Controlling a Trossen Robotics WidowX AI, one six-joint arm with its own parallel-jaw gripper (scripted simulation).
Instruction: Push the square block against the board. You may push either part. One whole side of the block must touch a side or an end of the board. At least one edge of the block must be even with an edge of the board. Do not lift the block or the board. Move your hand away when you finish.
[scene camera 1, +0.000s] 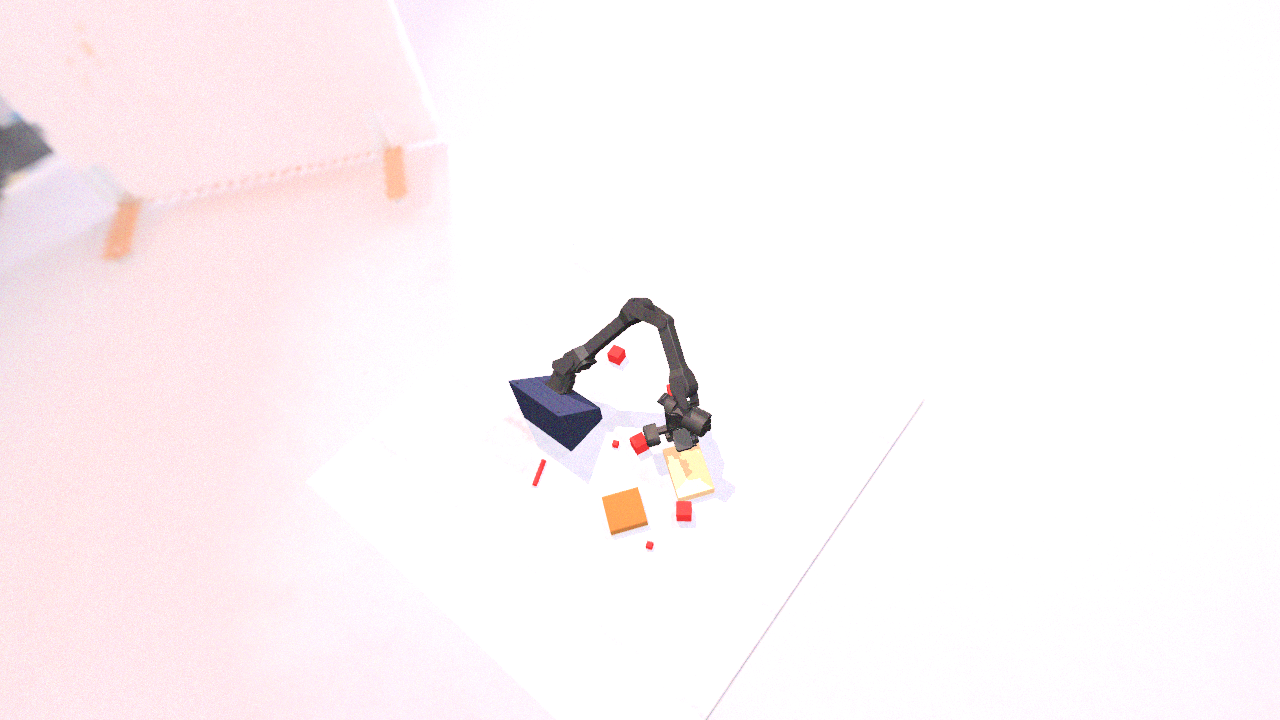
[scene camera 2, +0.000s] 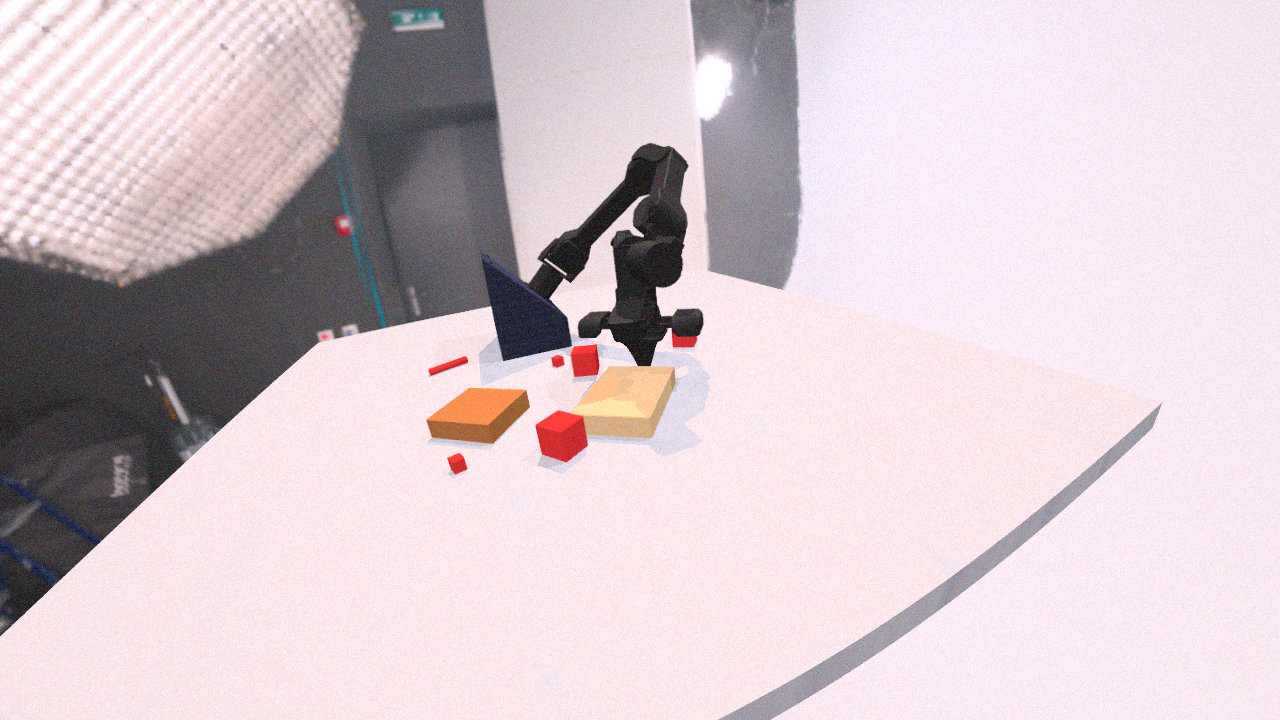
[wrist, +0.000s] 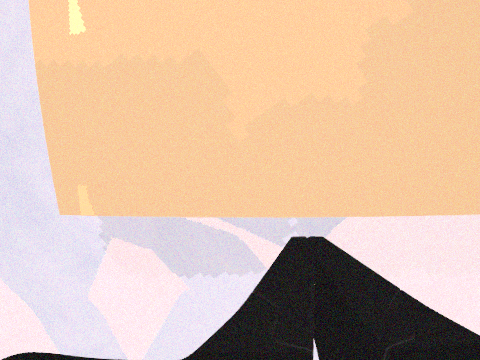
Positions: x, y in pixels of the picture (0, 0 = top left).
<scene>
The gripper shows in scene camera 1 (678, 442), in scene camera 2 and in the wrist view. A tan board shows in scene camera 1 (688, 471), in scene camera 2 (629, 401) and in the wrist view (288, 116). An orange square block shows in scene camera 1 and in scene camera 2; in the wrist view it is out of frame. One and the same spot on the orange square block: (scene camera 1: 624, 510) is (scene camera 2: 475, 405). The same spot on the gripper: (wrist: 314, 289) is (scene camera 2: 643, 364).
</scene>
